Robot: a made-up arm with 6 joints.
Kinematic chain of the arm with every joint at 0, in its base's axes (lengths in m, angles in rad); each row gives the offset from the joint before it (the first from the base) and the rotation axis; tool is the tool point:
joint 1: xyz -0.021 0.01 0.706 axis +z
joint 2: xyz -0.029 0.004 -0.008 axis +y
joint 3: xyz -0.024 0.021 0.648 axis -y
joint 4: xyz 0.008 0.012 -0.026 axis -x
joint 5: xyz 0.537 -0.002 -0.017 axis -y
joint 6: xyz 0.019 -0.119 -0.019 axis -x
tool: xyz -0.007 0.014 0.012
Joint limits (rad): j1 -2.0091..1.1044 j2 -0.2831..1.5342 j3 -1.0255..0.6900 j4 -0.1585..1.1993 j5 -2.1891..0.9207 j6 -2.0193..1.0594
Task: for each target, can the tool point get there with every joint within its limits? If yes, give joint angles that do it. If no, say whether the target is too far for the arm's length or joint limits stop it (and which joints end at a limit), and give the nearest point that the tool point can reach.
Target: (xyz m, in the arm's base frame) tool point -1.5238 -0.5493 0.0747
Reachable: no: too far | nearest point -0.5233 -0.8183 0.3054 | short by 1.061 m
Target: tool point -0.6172 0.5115 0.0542
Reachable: no: joint limits stop it (at a limit: joint 1, joint 2, joint 4, joint 5) | nearest point 0.1329 0.2877 0.2712 | short by 0.812 m
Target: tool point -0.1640 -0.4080 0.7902
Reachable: yes | joints -1.7631 0.4242 -0.7883 0.7576 -0.4415 -0.1481
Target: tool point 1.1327 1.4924 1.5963
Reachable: no: too far | nearest point 0.5919 0.7975 1.1816 | short by 0.973 m
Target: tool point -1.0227 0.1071 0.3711
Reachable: no: joint limits stop it (at a limit: joint 1, joint 6) | nearest point -0.2591 -0.2508 0.3711 | short by 0.843 m
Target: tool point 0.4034 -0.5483 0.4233
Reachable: yes | joints -0.8216 1.1843 -0.1479 0.4304 0.3634 -0.1715
